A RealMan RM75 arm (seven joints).
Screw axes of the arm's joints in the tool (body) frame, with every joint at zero. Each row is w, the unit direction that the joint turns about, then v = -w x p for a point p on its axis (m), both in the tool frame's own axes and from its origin. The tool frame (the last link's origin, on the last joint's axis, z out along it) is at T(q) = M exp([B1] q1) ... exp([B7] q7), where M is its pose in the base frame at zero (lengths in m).
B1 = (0, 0, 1, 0.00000, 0.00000, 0.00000)
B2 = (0, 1, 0, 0.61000, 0.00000, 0.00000)
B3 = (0, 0, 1, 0.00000, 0.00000, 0.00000)
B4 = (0, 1, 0, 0.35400, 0.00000, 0.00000)
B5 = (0, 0, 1, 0.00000, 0.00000, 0.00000)
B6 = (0, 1, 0, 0.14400, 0.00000, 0.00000)
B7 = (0, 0, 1, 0.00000, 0.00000, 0.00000)
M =
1 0 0 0.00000
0 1 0 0.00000
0 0 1 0.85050
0 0 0 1
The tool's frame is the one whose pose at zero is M.
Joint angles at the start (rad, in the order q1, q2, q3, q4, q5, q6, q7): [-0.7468 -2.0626 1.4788 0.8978 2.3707 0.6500 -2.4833]
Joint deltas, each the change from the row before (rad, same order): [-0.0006 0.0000 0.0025 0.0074 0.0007 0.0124 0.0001]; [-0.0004 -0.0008 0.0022 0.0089 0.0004 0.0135 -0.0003]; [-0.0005 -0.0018 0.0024 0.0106 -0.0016 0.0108 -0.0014]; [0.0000 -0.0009 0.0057 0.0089 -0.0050 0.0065 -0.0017]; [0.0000 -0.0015 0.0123 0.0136 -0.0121 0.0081 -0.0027]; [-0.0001 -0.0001 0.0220 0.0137 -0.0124 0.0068 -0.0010]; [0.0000 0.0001 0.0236 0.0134 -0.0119 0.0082 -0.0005]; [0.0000 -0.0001 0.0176 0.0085 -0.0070 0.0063 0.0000]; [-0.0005 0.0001 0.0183 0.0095 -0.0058 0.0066 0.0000]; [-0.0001 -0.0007 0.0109 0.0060 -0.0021 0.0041 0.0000]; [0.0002 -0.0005 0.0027 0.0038 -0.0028 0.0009 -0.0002]
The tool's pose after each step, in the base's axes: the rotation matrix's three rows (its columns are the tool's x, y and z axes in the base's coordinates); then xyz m. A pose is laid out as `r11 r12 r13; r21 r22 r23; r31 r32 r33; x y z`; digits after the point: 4 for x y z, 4 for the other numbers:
0.8478 0.5112 -0.1410; 0.4671 -0.5941 0.6549; 0.2510 -0.6211 -0.7425; -0.1629 0.4508 -0.0355
0.8503 0.5077 -0.1389; 0.4659 -0.6031 0.6475; 0.2450 -0.6153 -0.7493; -0.1606 0.4496 -0.0363
0.8523 0.5059 -0.1329; 0.4629 -0.6112 0.6420; 0.2436 -0.6087 -0.7551; -0.1571 0.4485 -0.0372
0.8540 0.5048 -0.1259; 0.4596 -0.6185 0.6373; 0.2438 -0.6022 -0.7602; -0.1539 0.4474 -0.0383
0.8565 0.5037 -0.1125; 0.4538 -0.6312 0.6290; 0.2458 -0.5898 -0.7692; -0.1484 0.4454 -0.0407
0.8636 0.4939 -0.1008; 0.4436 -0.6495 0.6175; 0.2396 -0.5780 -0.7801; -0.1426 0.4425 -0.0444
0.8713 0.4823 -0.0909; 0.4334 -0.6692 0.6036; 0.2303 -0.5653 -0.7921; -0.1371 0.4391 -0.0485
0.8772 0.4724 -0.0859; 0.4263 -0.6837 0.5923; 0.2211 -0.5562 -0.8011; -0.1336 0.4364 -0.0519
0.8840 0.4603 -0.0813; 0.4173 -0.6989 0.5809; 0.2106 -0.5474 -0.8099; -0.1299 0.4335 -0.0551
0.8883 0.4524 -0.0789; 0.4116 -0.7081 0.5738; 0.2037 -0.5421 -0.8152; -0.1276 0.4316 -0.0573
0.8891 0.4515 -0.0750; 0.4092 -0.7108 0.5722; 0.2050 -0.5394 -0.8167; -0.1262 0.4311 -0.0578

